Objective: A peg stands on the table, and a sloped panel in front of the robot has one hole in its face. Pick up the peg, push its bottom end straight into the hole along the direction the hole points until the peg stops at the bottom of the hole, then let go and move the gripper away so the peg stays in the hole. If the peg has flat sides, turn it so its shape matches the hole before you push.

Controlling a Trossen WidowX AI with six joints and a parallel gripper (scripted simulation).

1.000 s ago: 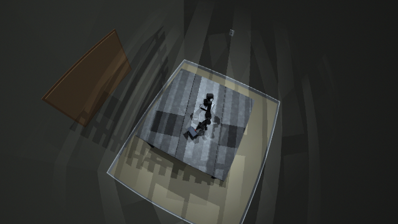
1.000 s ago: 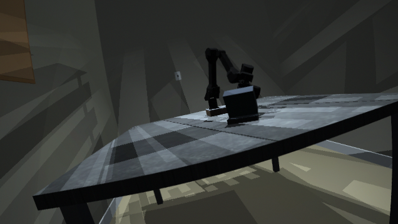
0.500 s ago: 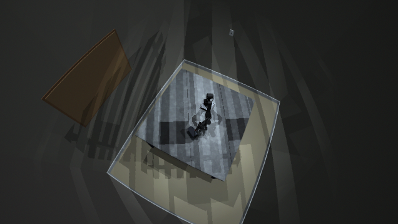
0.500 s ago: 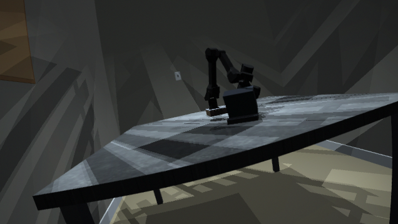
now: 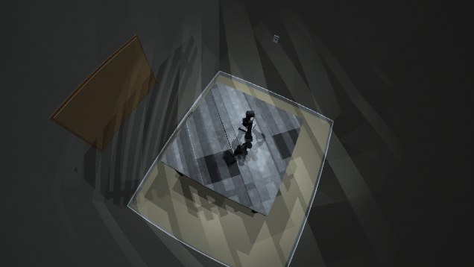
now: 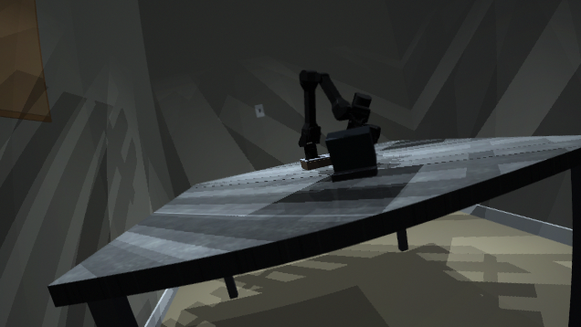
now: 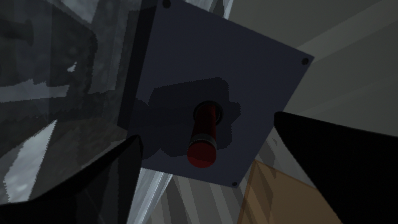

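Now: gripper tip 1 cm past the peg. Round my gripper tip: sloped panel block: 4 cm ahead, 2 cm to the right, 2 cm below.
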